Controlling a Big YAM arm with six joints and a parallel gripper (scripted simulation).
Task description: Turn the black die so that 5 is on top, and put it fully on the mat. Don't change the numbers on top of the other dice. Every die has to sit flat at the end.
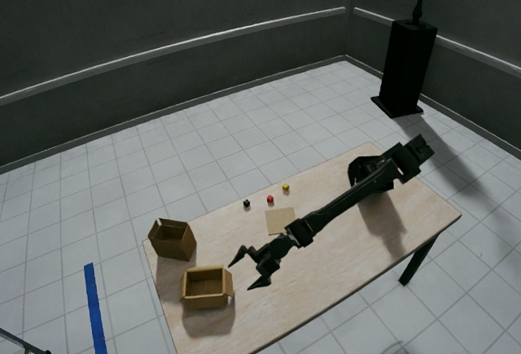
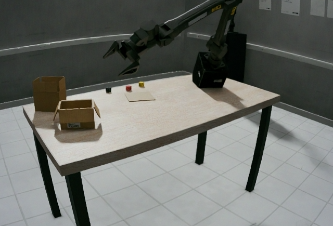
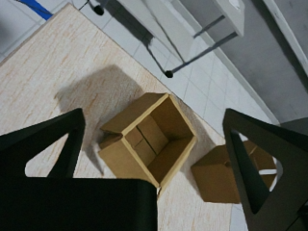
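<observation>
The black die lies 110 mm behind my hand, 500 mm to the right of it and 250 mm below it. The rest, counted from my hand: yellow die: 330 mm behind, 540 mm to the right, 250 mm below; red die: 230 mm behind, 490 mm to the right, 250 mm below; tan mat: 250 mm behind, 360 mm to the right, 260 mm below.
</observation>
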